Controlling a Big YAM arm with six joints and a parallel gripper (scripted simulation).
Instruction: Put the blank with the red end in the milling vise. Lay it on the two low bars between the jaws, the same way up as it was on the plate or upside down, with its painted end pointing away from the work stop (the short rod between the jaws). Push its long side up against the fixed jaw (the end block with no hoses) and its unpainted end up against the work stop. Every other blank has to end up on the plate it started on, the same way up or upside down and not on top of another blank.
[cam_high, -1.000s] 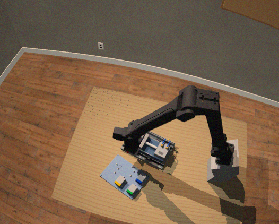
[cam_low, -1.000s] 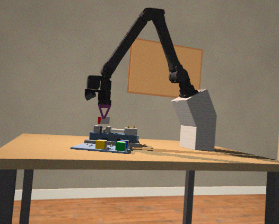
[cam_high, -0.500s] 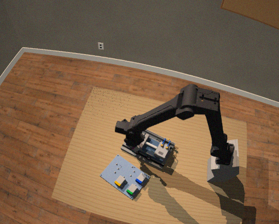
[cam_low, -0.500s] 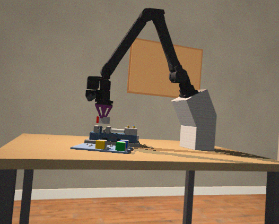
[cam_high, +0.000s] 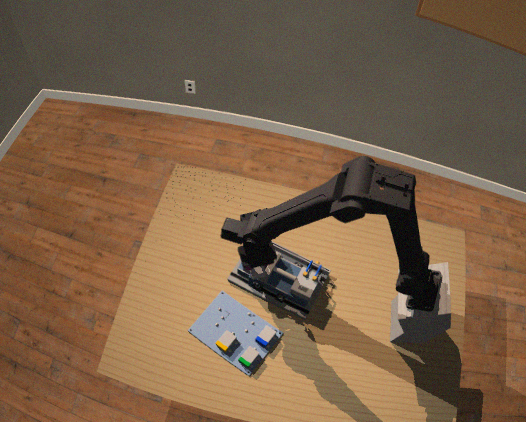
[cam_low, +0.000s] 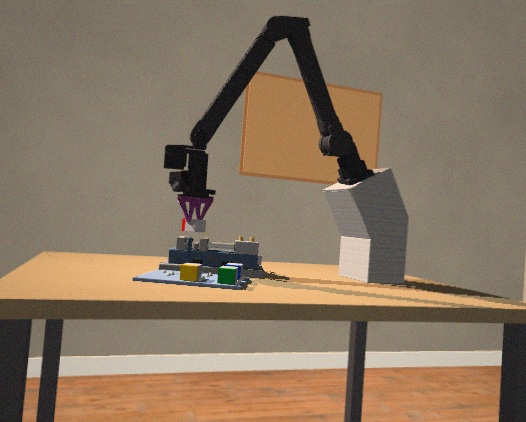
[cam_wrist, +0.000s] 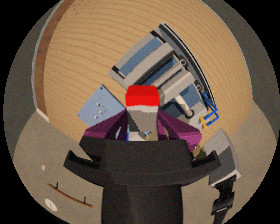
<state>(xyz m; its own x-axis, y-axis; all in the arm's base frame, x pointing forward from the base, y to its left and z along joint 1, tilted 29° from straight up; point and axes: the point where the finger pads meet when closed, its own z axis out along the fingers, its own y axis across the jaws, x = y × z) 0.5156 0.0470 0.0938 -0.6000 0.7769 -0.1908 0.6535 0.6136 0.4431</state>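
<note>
Now: the milling vise 70 mm behind my hand, 40 mm to the right of it and 110 mm below it. The rest, counted from my hand: blue-ended blank 120 mm behind, 170 mm to the left, 130 mm below; then red-ended blank 20 mm below; then grey block with hoses 160 mm behind, 40 mm to the right, 70 mm below.
</note>
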